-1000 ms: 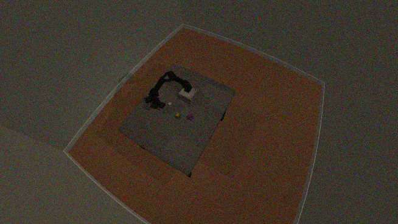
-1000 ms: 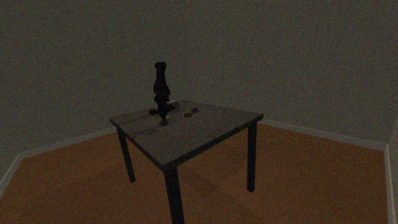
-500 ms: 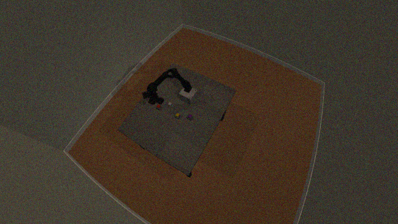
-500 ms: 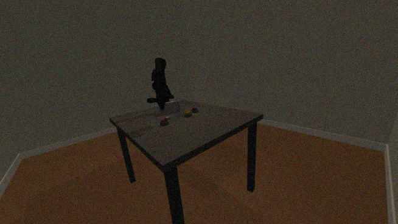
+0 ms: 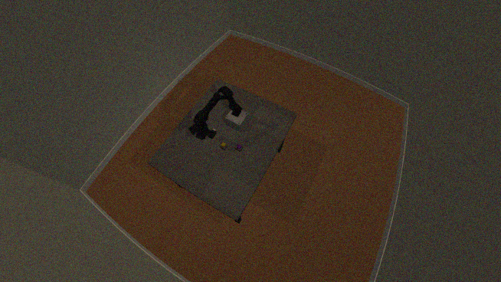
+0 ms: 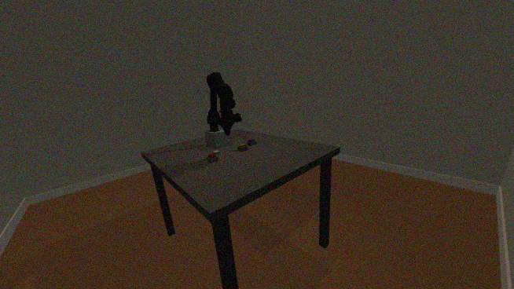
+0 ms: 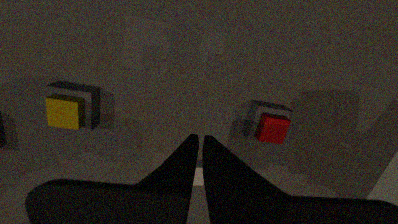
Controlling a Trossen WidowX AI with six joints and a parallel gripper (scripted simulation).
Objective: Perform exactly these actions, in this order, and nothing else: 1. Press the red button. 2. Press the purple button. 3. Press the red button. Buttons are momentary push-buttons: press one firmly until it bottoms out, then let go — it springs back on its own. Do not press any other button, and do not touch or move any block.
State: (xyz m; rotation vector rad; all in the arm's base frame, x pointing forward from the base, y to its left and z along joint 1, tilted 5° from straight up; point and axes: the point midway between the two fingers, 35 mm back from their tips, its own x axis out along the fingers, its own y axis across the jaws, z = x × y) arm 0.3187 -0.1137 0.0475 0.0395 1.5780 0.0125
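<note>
Now: the purple button 26 cm to the left of my gripper tip, 10 cm below it and 7 cm behind it. The rest, counted from my gripper tip: yellow button: 13 cm to the left, 10 cm below, 3 cm behind; then small white block: 13 cm below, 12 cm behind, 2 cm to the right; then red button: 10 cm to the right, 10 cm below, 4 cm behind.
</note>
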